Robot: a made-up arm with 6 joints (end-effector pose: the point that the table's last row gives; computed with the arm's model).
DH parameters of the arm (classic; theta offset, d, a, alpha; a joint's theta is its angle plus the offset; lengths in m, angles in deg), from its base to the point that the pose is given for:
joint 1: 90 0.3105 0.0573 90
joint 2: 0 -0.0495 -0.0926 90
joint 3: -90 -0.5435 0.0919 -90
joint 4: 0 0.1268 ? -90
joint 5: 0 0.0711 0.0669 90
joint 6: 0 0.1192 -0.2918 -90
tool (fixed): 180 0.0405 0 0
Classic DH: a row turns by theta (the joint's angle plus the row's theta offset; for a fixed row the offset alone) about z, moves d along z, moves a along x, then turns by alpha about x.
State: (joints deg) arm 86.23 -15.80 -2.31 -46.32 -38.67 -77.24
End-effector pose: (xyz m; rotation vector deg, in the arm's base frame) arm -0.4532 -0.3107 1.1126 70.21 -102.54 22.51
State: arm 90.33 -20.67 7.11 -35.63 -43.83 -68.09
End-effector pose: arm -0.5102 -0.2010 1.1251 51.71 -98.48 24.87
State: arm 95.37 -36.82 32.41 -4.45 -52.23 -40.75
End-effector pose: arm -0.5161 0.0601 1.0390 7.91 -79.85 10.14
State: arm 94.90 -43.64 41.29 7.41 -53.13 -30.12
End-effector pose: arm -0.4662 0.1048 0.9812 -2.57 -69.13 -1.09
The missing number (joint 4, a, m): -0.0668
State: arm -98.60 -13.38 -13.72 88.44 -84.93 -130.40
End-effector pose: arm 0.4896 -0.0988 0.6070 -87.14 41.09 -28.54
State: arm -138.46 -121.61 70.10 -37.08 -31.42 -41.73
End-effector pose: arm 0.4865 -0.6644 -0.2071 -164.62 42.66 21.95
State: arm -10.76 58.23 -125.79 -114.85 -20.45 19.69
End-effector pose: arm -0.1997 -0.8203 0.4246 136.94 -91.19 71.85
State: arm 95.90 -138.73 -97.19 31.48 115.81 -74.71
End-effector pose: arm -0.6343 -0.1733 -0.3251 -59.19 103.45 46.79
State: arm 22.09 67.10 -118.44 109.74 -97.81 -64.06
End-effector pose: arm -0.1314 -0.2347 0.4297 -22.97 -100.64 33.13
